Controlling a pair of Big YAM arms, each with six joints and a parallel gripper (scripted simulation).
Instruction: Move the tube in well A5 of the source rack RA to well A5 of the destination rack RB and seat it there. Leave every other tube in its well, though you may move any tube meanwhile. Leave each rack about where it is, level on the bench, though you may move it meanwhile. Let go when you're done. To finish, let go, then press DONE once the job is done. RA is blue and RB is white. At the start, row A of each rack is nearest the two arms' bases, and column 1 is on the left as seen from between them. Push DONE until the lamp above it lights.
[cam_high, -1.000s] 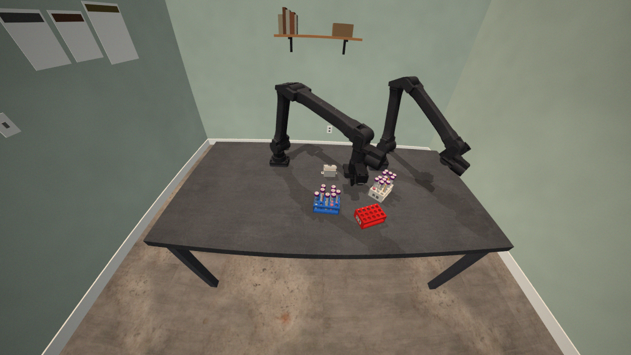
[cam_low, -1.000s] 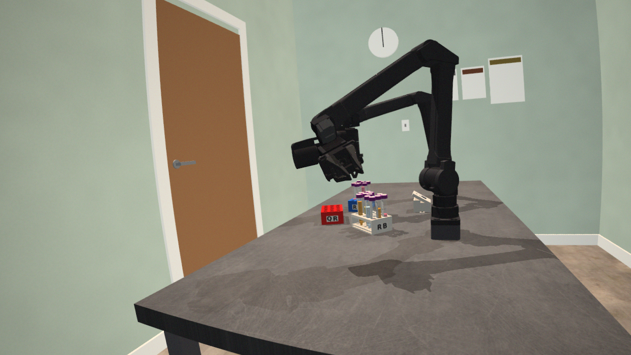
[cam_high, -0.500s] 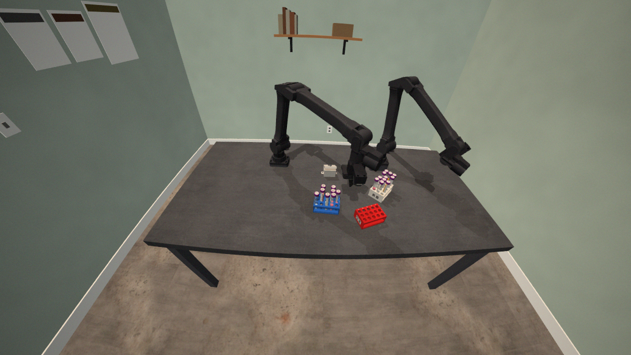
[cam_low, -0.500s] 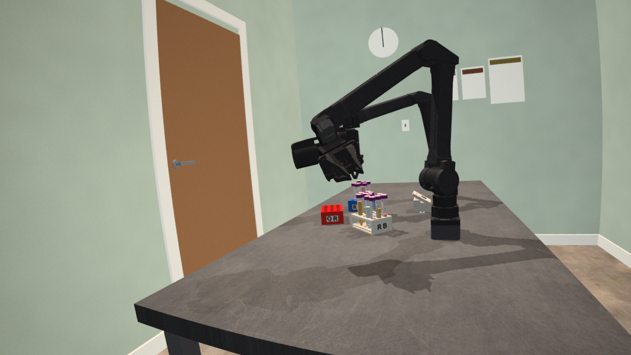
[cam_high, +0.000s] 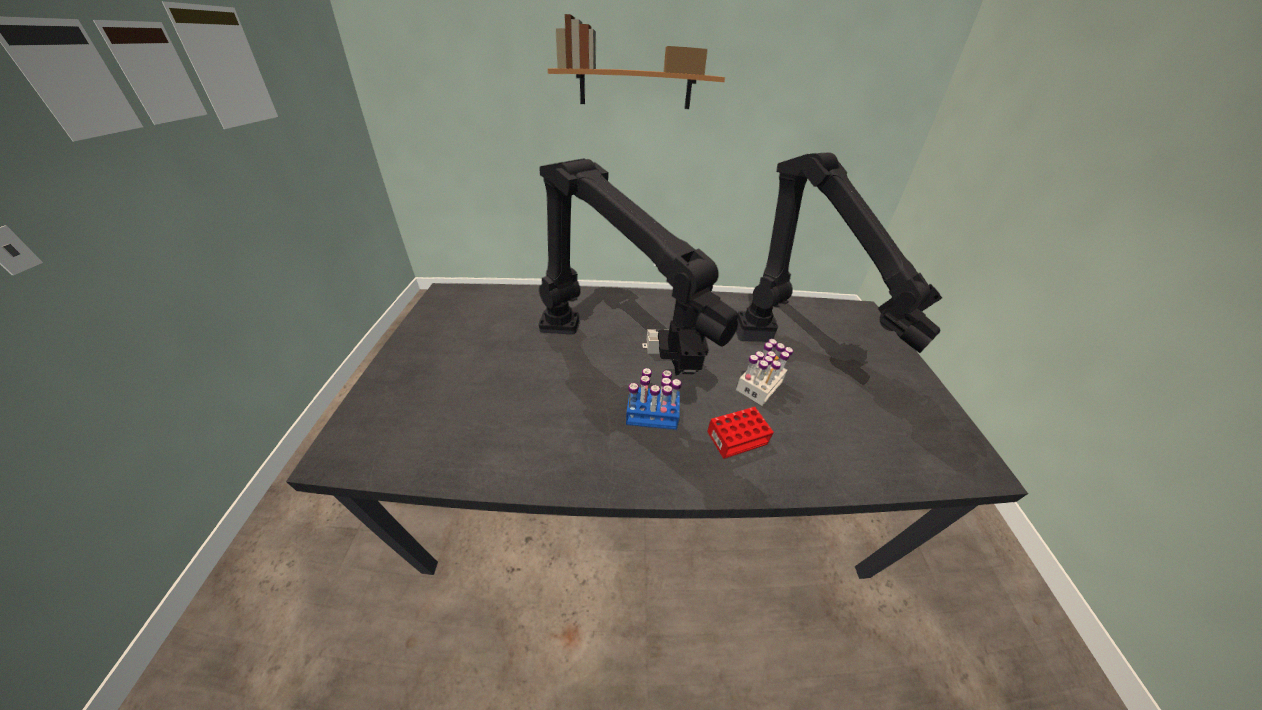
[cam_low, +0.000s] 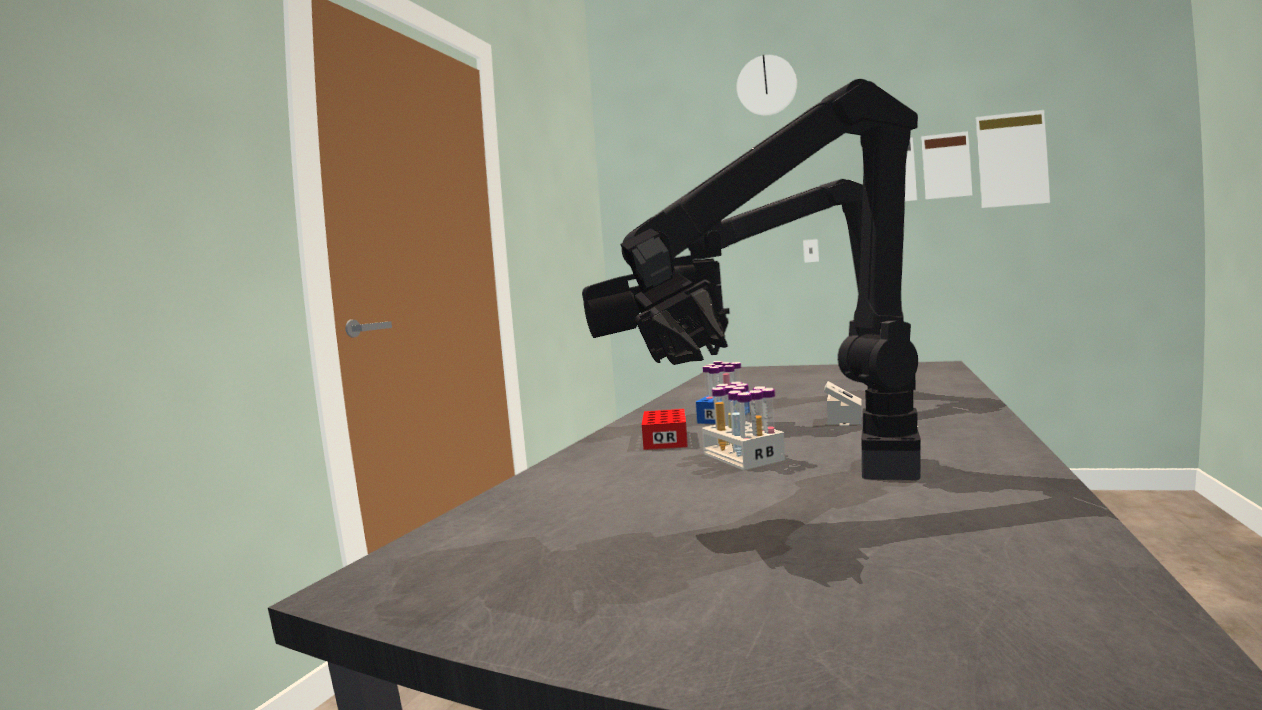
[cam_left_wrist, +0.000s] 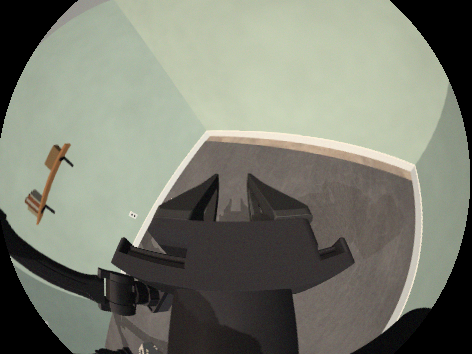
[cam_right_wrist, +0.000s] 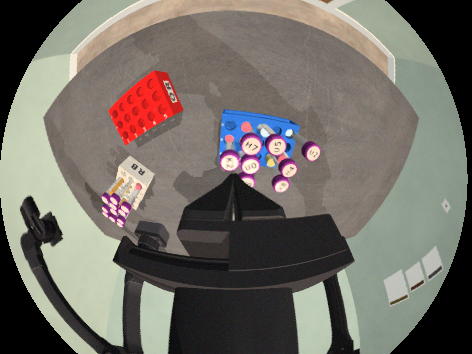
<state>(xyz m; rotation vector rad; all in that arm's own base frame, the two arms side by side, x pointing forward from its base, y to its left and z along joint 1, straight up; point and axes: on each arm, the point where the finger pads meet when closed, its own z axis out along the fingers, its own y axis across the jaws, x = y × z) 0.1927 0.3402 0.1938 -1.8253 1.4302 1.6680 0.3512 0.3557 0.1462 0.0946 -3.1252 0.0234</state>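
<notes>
My right hand is 28 cm past the done box, 2 cm to the left of it and 11 cm above it. Also, from my right hand: red rack 6 cm ahead, 17 cm to the left, 13 cm below; then rack RA 1 cm behind, 4 cm to the right, 13 cm below; then tube 10 cm behind, 22 cm to the left, 9 cm below.
</notes>
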